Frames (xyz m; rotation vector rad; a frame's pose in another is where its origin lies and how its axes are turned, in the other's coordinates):
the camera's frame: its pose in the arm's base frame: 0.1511 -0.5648 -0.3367 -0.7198 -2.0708 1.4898
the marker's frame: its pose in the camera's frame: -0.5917 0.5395 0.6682 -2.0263 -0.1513 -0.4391
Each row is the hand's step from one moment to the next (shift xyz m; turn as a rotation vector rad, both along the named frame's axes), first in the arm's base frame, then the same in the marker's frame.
Working: the arm's base frame: its pose in the marker's frame: 0.6902 1.5492 0.0750 -0.5051 -2.7631 -1.1850

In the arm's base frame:
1: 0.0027 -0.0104 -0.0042 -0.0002 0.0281 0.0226
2: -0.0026 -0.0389 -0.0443 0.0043 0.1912 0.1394
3: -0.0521 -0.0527 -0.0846 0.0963 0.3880 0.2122
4: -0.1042 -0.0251 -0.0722 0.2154 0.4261 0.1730
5: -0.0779 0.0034 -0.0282 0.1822 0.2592 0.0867
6: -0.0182 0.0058 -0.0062 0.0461 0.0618 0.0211
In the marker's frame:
1: -0.0062 -0.0090 -0.0037 0.0106 0.0343 0.0036
2: -0.0126 -0.0576 0.0034 0.0663 0.2244 0.0356
3: 0.0276 -0.1084 0.0114 0.0491 0.4276 0.1400
4: 0.0864 -0.0955 0.0107 -0.0519 0.4553 0.2187
5: 0.0732 -0.0386 0.0053 -0.0806 0.2772 0.1568
6: 0.0188 -0.0055 0.0044 -0.0217 0.0671 0.0377

